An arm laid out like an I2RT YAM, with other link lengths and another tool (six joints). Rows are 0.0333 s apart.
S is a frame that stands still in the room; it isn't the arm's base.
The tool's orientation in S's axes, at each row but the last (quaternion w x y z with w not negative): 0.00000 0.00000 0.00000 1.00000; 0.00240 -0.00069 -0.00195 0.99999; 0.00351 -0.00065 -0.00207 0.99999; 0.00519 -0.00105 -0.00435 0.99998; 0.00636 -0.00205 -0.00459 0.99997; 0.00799 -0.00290 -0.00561 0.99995; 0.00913 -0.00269 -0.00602 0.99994; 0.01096 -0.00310 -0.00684 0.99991; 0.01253 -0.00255 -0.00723 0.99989; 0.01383 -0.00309 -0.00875 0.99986
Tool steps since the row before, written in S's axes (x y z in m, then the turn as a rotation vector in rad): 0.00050 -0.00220 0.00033 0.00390 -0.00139 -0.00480; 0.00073 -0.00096 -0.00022 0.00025 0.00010 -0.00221; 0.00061 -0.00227 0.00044 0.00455 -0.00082 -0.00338; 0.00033 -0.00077 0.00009 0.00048 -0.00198 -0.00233; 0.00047 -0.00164 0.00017 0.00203 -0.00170 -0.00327; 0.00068 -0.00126 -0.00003 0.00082 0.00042 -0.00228; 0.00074 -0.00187 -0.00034 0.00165 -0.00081 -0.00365; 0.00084 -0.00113 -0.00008 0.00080 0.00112 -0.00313; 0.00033 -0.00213 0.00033 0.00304 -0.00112 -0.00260; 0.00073 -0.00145 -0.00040 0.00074 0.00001 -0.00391
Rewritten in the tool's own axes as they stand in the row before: -0.00050 0.00220 0.00033 -0.00390 0.00139 -0.00480; -0.00073 0.00096 -0.00022 -0.00025 -0.00009 -0.00221; -0.00063 0.00226 0.00045 -0.00455 0.00080 -0.00338; -0.00034 0.00077 0.00010 -0.00050 0.00200 -0.00231; -0.00049 0.00163 0.00018 -0.00204 0.00170 -0.00326; -0.00070 0.00125 -0.00002 -0.00080 -0.00041 -0.00229; -0.00077 0.00186 -0.00032 -0.00165 0.00082 -0.00365; -0.00086 0.00111 -0.00007 -0.00076 -0.00109 -0.00315; -0.00038 0.00212 0.00036 -0.00305 0.00108 -0.00260; -0.00077 0.00144 -0.00038 -0.00072 0.00004 -0.00391
